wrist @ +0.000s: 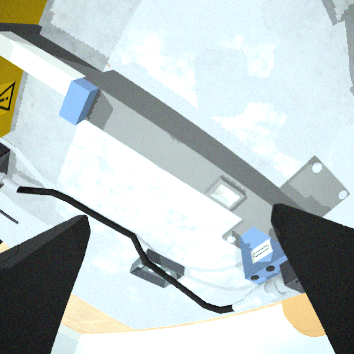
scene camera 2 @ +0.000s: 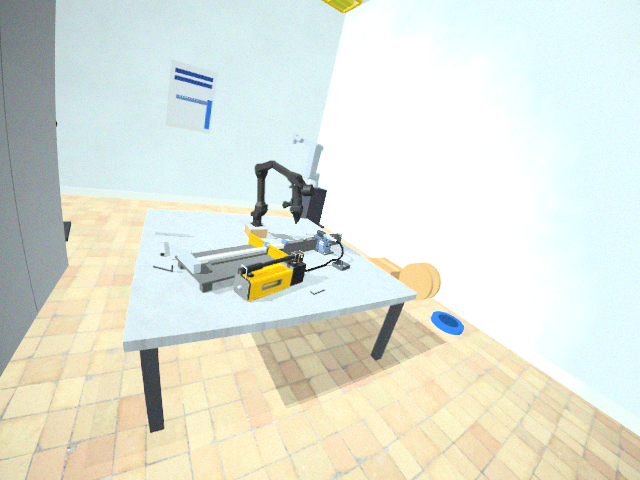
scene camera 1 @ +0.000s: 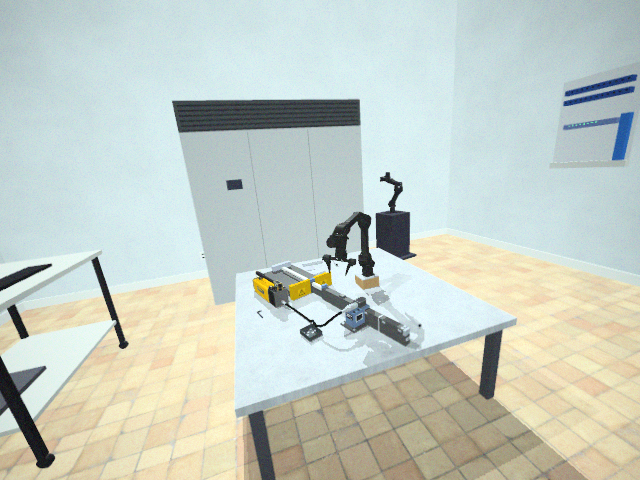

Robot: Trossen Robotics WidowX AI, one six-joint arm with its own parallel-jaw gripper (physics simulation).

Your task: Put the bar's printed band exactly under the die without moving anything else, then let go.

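Seen in the pictures: gripper, fingertip midpoint: [wrist: 180,219] [scene camera 2: 296,223] [scene camera 1: 337,274]; arm's base at its link origin: [scene camera 2: 256,224] [scene camera 1: 368,274].
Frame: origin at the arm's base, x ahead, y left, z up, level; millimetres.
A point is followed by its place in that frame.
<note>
A long white bar [scene camera 1: 295,274] @(y -324, x 380, z -2 mm) [scene camera 2: 232,254] @(y -338, x 383, z -2 mm) [wrist: 40,62] @(y -61, x 331, z 2 mm) lies over a grey tray and passes the yellow guards. A blue block [scene camera 1: 324,285] @(y 1, x 331, z 23 mm) [scene camera 2: 284,241] @(y -12, x 335, z 20 mm) [wrist: 75,101] @(y -4, x 326, z 25 mm) sits at its near end, by the dark grey channel [scene camera 1: 392,328] @(y 502, x 275, z -12 mm) [scene camera 2: 302,244] @(y 134, x 328, z -13 mm) [wrist: 175,120] @(y 76, x 300, z -35 mm). A blue press head [scene camera 1: 354,318] @(y 344, x 365, z -9 mm) [scene camera 2: 324,244] @(y 284, x 367, z -9 mm) [wrist: 254,265] @(y 283, x 358, z 8 mm) stands beside the channel farther along. I cannot make out the die or the printed band. My gripper [scene camera 1: 338,270] @(y 90, x 289, z 111 mm) [scene camera 2: 296,220] @(y 90, x 289, z 111 mm) [wrist: 180,219] @(y 90, x 289, z 111 mm) is open and empty, above the channel in the wrist view, with its fingers pointing down.
Yellow guard plates [scene camera 1: 300,289] @(y -118, x 438, z -17 mm) [wrist: 6,100] @(y -117, x 436, z -48 mm) stand across the bar. A yellow box [scene camera 1: 262,290] @(y -250, x 641, z -13 mm) [scene camera 2: 269,282] @(y -300, x 648, z -8 mm) lies beside the grey tray [scene camera 2: 227,271] @(y -411, x 499, z -18 mm). A black cable joins it to the press head, passing a small dark box [scene camera 1: 311,332] @(y 245, x 552, z -67 mm) [scene camera 2: 341,265] @(y 272, x 548, z -66 mm) [wrist: 162,274] @(y 247, x 524, z -29 mm). Thin bent keys lie on the table.
</note>
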